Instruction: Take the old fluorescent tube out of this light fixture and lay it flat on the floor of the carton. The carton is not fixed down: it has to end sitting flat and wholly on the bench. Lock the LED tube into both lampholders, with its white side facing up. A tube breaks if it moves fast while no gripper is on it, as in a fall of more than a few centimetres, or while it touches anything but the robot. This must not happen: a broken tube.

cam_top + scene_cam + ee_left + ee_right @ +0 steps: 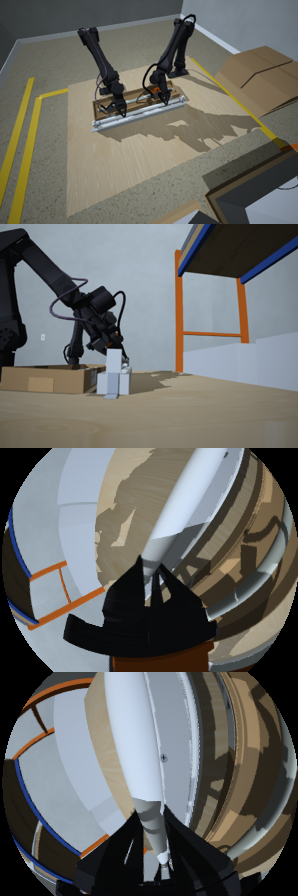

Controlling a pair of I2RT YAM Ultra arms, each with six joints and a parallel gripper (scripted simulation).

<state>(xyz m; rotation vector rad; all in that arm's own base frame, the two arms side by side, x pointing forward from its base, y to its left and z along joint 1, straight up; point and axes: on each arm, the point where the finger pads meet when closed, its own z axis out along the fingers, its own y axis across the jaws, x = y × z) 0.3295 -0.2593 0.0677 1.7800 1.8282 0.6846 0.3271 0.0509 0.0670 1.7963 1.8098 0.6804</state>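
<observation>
My right gripper is now 120 mm to the right of the LED tube. Round my right hand: brown carton 140 mm behind, 120 mm to the left, 40 mm below; then white fixture 120 mm to the left, 10 mm below; then old fluorescent tube 140 mm behind, 120 mm to the left, 50 mm below.
</observation>
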